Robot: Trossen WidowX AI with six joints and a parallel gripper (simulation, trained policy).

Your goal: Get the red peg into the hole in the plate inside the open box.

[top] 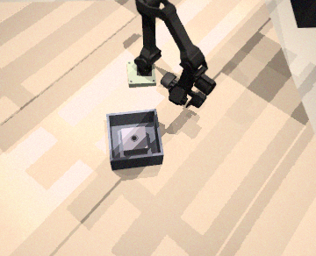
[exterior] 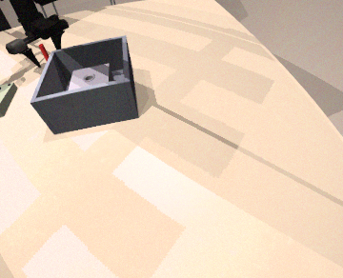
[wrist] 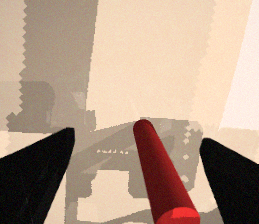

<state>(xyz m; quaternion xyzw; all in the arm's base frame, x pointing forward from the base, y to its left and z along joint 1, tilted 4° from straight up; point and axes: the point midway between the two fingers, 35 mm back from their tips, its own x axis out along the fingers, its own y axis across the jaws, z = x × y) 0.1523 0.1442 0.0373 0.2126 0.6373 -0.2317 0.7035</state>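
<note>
The red peg is 2 cm above my gripper tip. From my gripper tip the other things lie so: dark box 18 cm to the right, 18 cm ahead, 1 cm above; then plate 18 cm to the right, 18 cm ahead, 3 cm above.
</note>
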